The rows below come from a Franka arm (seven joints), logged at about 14 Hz.
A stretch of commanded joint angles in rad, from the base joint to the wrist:
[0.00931, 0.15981, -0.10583, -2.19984, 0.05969, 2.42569, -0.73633]
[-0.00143, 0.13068, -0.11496, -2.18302, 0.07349, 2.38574, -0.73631]
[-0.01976, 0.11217, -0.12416, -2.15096, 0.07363, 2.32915, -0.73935]
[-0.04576, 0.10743, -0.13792, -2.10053, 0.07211, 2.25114, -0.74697]
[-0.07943, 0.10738, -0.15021, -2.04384, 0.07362, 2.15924, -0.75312]
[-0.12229, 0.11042, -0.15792, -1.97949, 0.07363, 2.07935, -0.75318]
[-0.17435, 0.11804, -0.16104, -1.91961, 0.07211, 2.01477, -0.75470]
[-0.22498, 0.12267, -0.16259, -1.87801, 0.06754, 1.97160, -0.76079]
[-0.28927, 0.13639, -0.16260, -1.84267, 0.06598, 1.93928, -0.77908]
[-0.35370, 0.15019, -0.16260, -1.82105, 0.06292, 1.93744, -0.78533]
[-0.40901, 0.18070, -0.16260, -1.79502, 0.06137, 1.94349, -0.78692]
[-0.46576, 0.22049, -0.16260, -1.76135, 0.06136, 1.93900, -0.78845]
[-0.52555, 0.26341, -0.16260, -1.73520, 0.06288, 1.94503, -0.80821]
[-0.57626, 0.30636, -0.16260, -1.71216, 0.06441, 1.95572, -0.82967]
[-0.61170, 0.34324, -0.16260, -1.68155, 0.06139, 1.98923, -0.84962]
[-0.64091, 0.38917, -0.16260, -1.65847, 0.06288, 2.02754, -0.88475]
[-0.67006, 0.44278, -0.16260, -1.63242, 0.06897, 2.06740, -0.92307]
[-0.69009, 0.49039, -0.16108, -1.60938, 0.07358, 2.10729, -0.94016]
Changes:
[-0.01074, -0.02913, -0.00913, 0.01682, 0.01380, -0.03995, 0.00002]
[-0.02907, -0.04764, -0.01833, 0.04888, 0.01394, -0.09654, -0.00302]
[-0.05507, -0.05238, -0.03209, 0.09931, 0.01242, -0.17455, -0.01064]
[-0.08874, -0.05243, -0.04438, 0.15600, 0.01393, -0.26645, -0.01679]
[-0.13160, -0.04939, -0.05209, 0.22035, 0.01394, -0.34634, -0.01685]
[-0.18366, -0.04177, -0.05521, 0.28023, 0.01242, -0.41092, -0.01837]
[-0.23429, -0.03714, -0.05676, 0.32183, 0.00785, -0.45409, -0.02446]
[-0.29858, -0.02342, -0.05677, 0.35717, 0.00629, -0.48641, -0.04275]
[-0.36301, -0.00962, -0.05677, 0.37879, 0.00323, -0.48825, -0.04900]
[-0.41832, 0.02089, -0.05677, 0.40482, 0.00168, -0.48220, -0.05059]
[-0.47507, 0.06068, -0.05677, 0.43849, 0.00167, -0.48669, -0.05212]
[-0.53486, 0.10360, -0.05677, 0.46464, 0.00319, -0.48066, -0.07188]
[-0.58557, 0.14655, -0.05677, 0.48768, 0.00472, -0.46997, -0.09334]
[-0.62101, 0.18343, -0.05677, 0.51829, 0.00170, -0.43646, -0.11329]
[-0.65022, 0.22936, -0.05677, 0.54137, 0.00319, -0.39815, -0.14842]
[-0.67937, 0.28297, -0.05677, 0.56742, 0.00928, -0.35829, -0.18674]
[-0.69940, 0.33058, -0.05525, 0.59046, 0.01389, -0.31840, -0.20383]

